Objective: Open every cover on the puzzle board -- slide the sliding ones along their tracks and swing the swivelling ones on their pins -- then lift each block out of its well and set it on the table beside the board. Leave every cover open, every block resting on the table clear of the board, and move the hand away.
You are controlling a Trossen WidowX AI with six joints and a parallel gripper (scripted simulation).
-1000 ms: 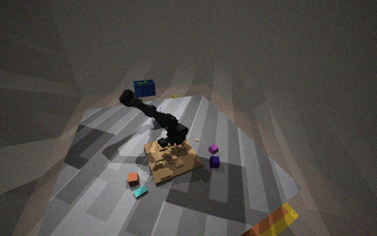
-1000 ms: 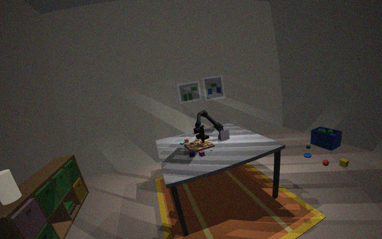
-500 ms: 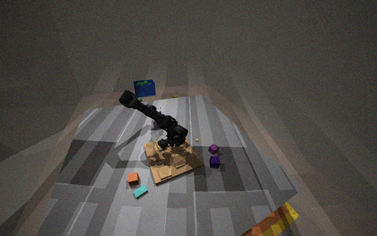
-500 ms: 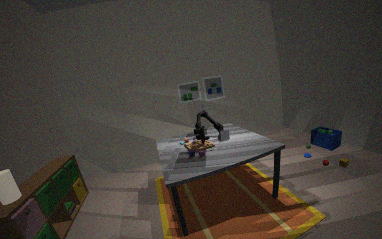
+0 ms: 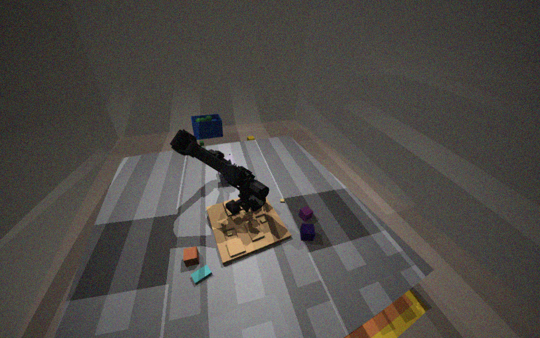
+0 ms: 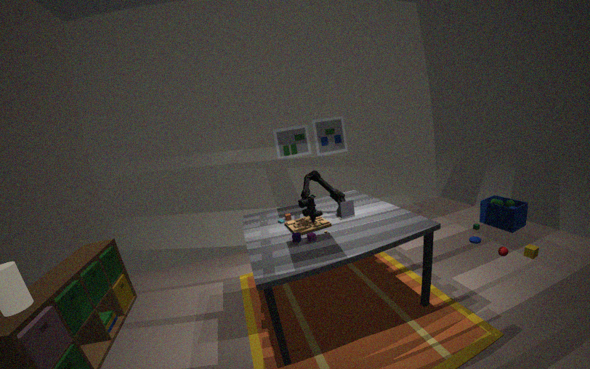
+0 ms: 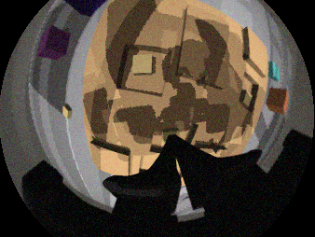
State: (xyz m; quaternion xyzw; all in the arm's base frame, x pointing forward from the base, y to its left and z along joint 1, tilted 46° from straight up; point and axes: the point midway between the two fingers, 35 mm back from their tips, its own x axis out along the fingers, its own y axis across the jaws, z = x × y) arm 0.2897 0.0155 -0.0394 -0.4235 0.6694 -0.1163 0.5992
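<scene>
Right now my gripper tip is 5 cm short of the tan puzzle board and 1 cm to the left of it. From my gripper tip the other things lie so: magenta block (9 cm ahead, 27 cm to the left); then orange block (16 cm ahead, 25 cm to the right); then purple block (19 cm ahead, 22 cm to the left, 1 cm above).
</scene>
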